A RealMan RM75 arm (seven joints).
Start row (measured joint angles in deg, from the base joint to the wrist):
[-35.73, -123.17, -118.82, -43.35, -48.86, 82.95, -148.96]
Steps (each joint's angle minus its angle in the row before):
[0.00, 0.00, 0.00, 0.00, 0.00, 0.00, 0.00]
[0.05, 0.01, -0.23, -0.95, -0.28, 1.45, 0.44]
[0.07, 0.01, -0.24, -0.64, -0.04, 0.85, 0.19]
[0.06, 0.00, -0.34, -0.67, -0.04, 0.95, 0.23]
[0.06, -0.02, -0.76, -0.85, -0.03, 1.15, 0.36]
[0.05, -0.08, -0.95, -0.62, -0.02, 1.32, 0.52]
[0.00, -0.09, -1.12, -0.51, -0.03, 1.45, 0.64]
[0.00, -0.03, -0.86, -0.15, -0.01, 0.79, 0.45]
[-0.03, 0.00, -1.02, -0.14, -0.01, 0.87, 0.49]
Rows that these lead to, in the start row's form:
[-35.73, -123.17, -118.82, -43.35, -48.86, 82.95, -148.96]
[-35.68, -123.16, -119.05, -44.30, -49.14, 84.40, -148.52]
[-35.61, -123.15, -119.29, -44.94, -49.18, 85.25, -148.33]
[-35.55, -123.15, -119.63, -45.61, -49.22, 86.20, -148.10]
[-35.49, -123.17, -120.39, -46.46, -49.25, 87.35, -147.74]
[-35.44, -123.25, -121.34, -47.08, -49.27, 88.67, -147.22]
[-35.44, -123.34, -122.46, -47.59, -49.30, 90.12, -146.58]
[-35.44, -123.37, -123.32, -47.74, -49.31, 90.91, -146.13]
[-35.47, -123.37, -124.34, -47.88, -49.32, 91.78, -145.64]

